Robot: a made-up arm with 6 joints.
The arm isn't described. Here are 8 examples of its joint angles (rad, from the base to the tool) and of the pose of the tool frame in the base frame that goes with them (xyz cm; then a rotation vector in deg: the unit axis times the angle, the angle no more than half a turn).
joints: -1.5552 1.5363 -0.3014 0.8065 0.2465 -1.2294
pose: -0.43 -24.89 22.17 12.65 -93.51 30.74
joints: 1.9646 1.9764 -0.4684 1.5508 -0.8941 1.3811
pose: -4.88 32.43 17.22 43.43 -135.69 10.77
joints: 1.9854 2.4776 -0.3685 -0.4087 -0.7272 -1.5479
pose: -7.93 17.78 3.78 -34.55 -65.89 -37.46
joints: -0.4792 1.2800 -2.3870 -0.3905 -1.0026 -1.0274
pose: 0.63 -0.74 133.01 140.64 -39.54 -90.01
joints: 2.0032 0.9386 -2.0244 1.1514 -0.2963 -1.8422
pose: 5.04 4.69 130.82 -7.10 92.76 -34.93
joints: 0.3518 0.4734 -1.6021 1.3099 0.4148 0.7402
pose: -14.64 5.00 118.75 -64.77 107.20 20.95
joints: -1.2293 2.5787 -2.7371 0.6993 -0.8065 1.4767
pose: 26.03 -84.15 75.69 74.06 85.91 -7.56
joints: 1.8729 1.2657 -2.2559 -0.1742 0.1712 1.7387
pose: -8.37 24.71 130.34 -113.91 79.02 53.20
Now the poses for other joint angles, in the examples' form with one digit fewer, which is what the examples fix.
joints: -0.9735 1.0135 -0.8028 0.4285 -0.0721 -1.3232
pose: 20.4 -38.0 70.6 -16.9 -42.8 111.2
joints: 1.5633 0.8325 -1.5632 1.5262 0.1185 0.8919
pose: -6.1 17.4 118.8 -136.8 74.8 87.6
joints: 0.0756 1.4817 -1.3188 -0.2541 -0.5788 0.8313
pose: 61.0 4.7 79.5 -2.9 133.7 -72.1
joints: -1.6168 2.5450 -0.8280 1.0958 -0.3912 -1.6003
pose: -9.1 -31.5 -2.7 21.7 -66.1 16.4
